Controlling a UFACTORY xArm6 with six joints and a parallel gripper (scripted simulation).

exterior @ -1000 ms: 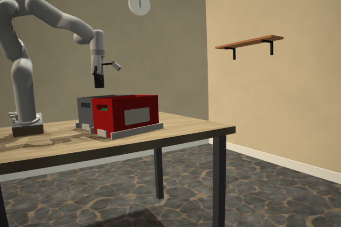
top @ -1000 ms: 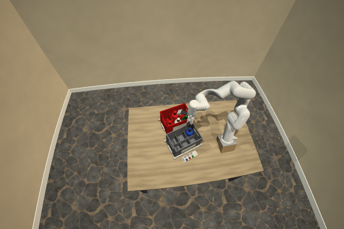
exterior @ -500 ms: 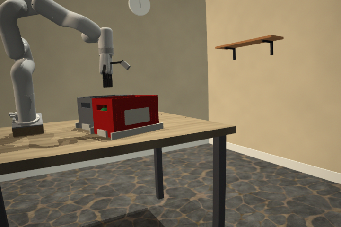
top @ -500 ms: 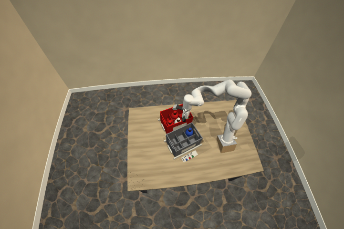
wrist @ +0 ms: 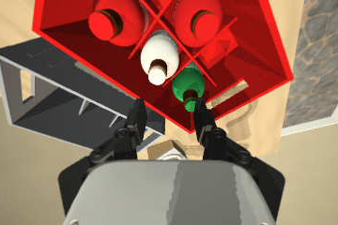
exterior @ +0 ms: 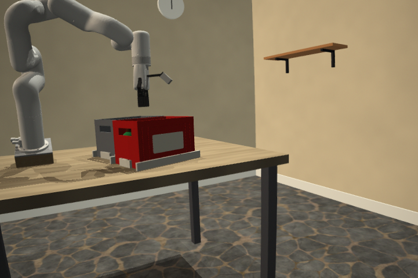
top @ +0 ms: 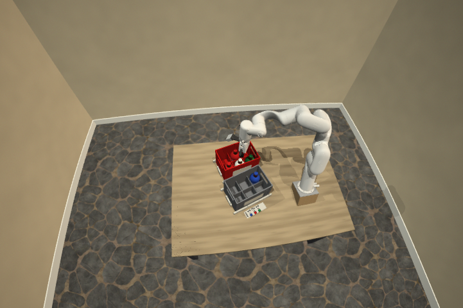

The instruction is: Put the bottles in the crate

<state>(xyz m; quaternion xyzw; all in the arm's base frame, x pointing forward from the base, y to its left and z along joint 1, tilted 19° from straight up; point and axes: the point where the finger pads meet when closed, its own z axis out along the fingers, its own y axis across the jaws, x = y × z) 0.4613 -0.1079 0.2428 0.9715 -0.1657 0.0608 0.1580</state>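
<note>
Now: the red crate 3 cm ahead of my hand, 2 cm to the right of it and 16 cm below it. The rest, counted from my hand: green-label bottle (6 cm behind, 2 cm to the right, 15 cm below); then white-label bottle (1 cm ahead, 2 cm to the left, 15 cm below); then blue bottle (10 cm behind, 12 cm to the left, 15 cm below).
</note>
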